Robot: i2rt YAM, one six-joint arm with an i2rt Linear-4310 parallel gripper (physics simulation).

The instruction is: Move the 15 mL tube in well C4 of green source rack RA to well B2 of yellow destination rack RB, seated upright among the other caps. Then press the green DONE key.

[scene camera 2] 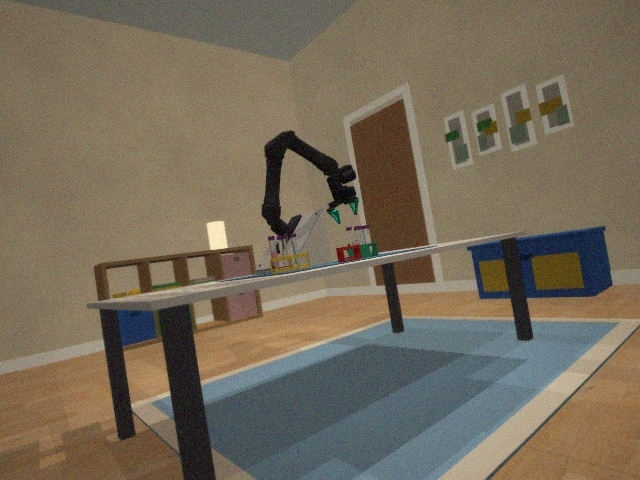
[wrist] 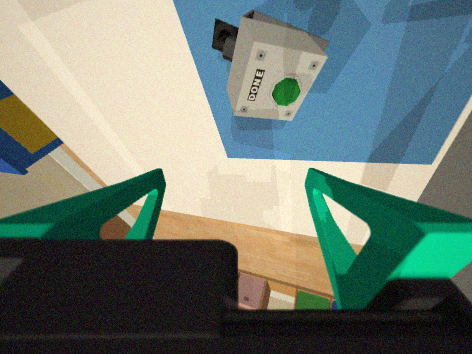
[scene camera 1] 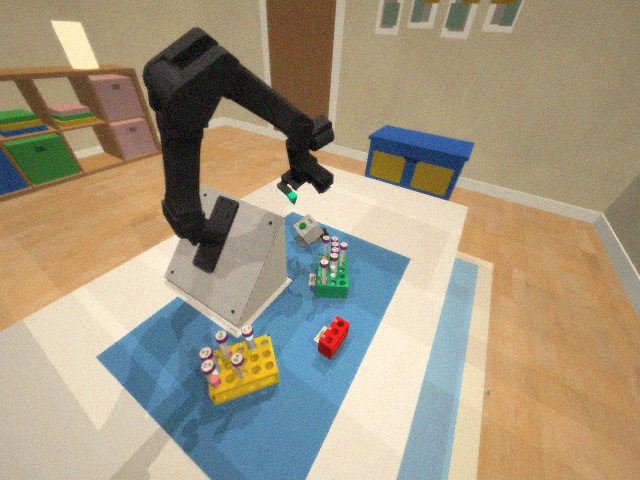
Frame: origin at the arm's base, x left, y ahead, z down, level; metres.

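Where they show: gripper, fingertip midpoint: point(scene camera 2: 348, 219) point(wrist: 235, 176) point(scene camera 1: 304, 194); arm's base, link origin: point(scene camera 2: 288, 234) point(scene camera 1: 217, 234).
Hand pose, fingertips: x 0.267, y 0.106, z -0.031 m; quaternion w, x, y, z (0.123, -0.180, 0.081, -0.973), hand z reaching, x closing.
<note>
Things, the pixels of their top centre, and the offset from my fingertips. "pt": a spot on its surface instead. Level surfaces: height alone.
- grey DONE box, top centre: point(wrist: 259, 91) point(scene camera 1: 308, 219) dx +0.005, dy +0.017, dz +0.093 m
- green rack RA, top centre: point(scene camera 1: 332, 269) point(scene camera 2: 362, 244) dx -0.129, dy +0.182, dz +0.127 m
- yellow rack RB, surface spot: point(scene camera 1: 248, 385) pt dx -0.479, dy +0.173, dz +0.164 m
- small red rack, top centre: point(scene camera 1: 334, 331) point(scene camera 2: 347, 246) dx -0.301, dy +0.276, dz +0.127 m
- blue mat, surface height: dz +0.177 m
My gripper point(scene camera 1: 306, 192) point(scene camera 2: 346, 217) point(wrist: 235, 176) is open and empty, with green fingertips wide apart above the table's back part. In the wrist view the grey DONE box point(scene camera 1: 313, 235) point(wrist: 280, 62) with its green key point(scene camera 1: 302, 225) point(wrist: 286, 91) lies beyond the fingertips, apart from them. The green rack RA point(scene camera 1: 332, 291) point(scene camera 2: 369, 250) holds several purple-capped tubes, upright, mostly in its back part. The yellow rack RB point(scene camera 1: 248, 385) holds several purple-capped tubes, upright, mostly on its left side. Well letters and cap labels are too small to read.
A small red rack point(scene camera 1: 333, 338) point(scene camera 2: 341, 254) stands between the green and yellow racks. The arm's grey wedge base point(scene camera 1: 227, 279) stands left of them. The racks and DONE box are on a blue mat point(scene camera 1: 289, 418) point(wrist: 330, 140). A dark part sticks out from the DONE box's side.
</note>
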